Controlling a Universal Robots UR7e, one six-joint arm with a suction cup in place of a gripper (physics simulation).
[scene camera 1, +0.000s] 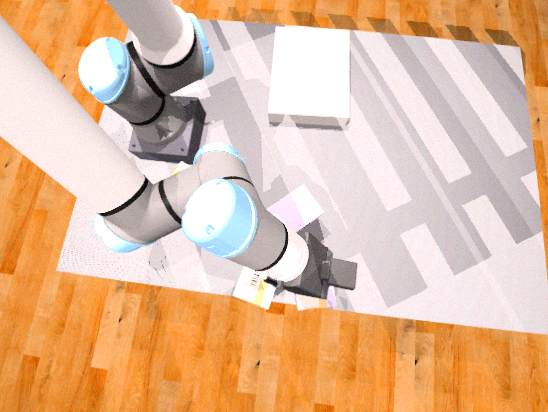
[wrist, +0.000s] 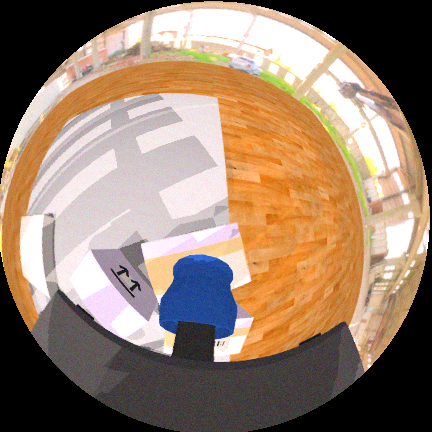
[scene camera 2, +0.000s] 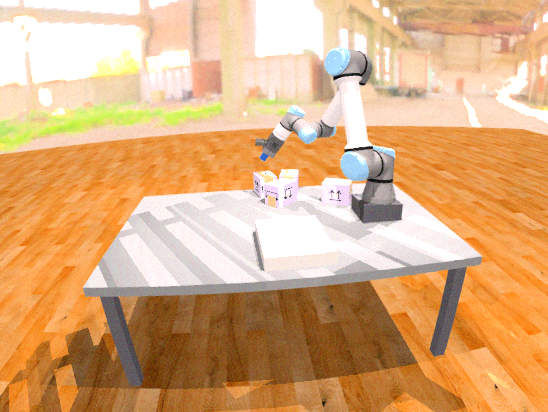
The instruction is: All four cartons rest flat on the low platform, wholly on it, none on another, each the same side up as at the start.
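Places are measured from the arm's base along level axes (x down, y ahead, z right), in millimetres.
Where they show: end effector, tool point: (wrist: pixel 202 277) (scene camera 2: pixel 262 158); arm's base, origin of the base link: (scene camera 1: pixel 161 121) (scene camera 2: pixel 378 199).
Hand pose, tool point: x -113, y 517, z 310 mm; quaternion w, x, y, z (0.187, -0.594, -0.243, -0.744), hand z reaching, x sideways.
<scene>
Things, the pixels of their top centre, and the offset from my tool point. Level surfaces: height alone.
- carton with an orange band, middle of its top: (wrist: pixel 198 266) (scene camera 1: pixel 313 278) (scene camera 2: pixel 264 174) dx +84, dy -8, dz +10 mm
- white-topped carton, middle of its top: (wrist: pixel 208 339) (scene camera 1: pixel 260 275) (scene camera 2: pixel 289 172) dx +84, dy -131, dz +32 mm
- lavender carton, middle of its top: (wrist: pixel 100 301) (scene camera 1: pixel 292 212) (scene camera 2: pixel 280 182) dx +84, dy -90, dz -132 mm
- fourth carton, middle of its top: (scene camera 1: pixel 190 187) (scene camera 2: pixel 337 181) dx +84, dy -357, dz -135 mm
- low white platform, middle of its top: (scene camera 2: pixel 292 234) (scene camera 1: pixel 310 69) dx +137, dy -135, dz -595 mm
- grey table, its level: dx +185 mm
My suction cup (scene camera 2: pixel 263 157) (wrist: pixel 202 295) is off, with no carton on it. It hangs tilted above the carton with an orange band (scene camera 1: pixel 312 302) (scene camera 2: pixel 258 185) (wrist: pixel 155 262) at the table's far edge. A white-topped carton (scene camera 1: pixel 247 290) (scene camera 2: pixel 289 174) (wrist: pixel 240 345) stands beside that one. A lavender carton (scene camera 1: pixel 296 207) (scene camera 2: pixel 281 194) (wrist: pixel 112 287) stands nearer the platform. The fourth carton (scene camera 1: pixel 179 169) (scene camera 2: pixel 335 194) stands by the robot base, mostly hidden by the arm in scene camera 1. The low white platform (scene camera 1: pixel 310 75) (scene camera 2: pixel 295 240) (wrist: pixel 35 245) bears no carton.
The grey table (scene camera 1: pixel 500 300) (scene camera 2: pixel 200 280) (wrist: pixel 195 195) carries everything. The dark robot base (scene camera 1: pixel 165 150) (scene camera 2: pixel 377 209) stands at one side, close to the fourth carton. The three grouped cartons stand close together, two of them at the table edge.
</scene>
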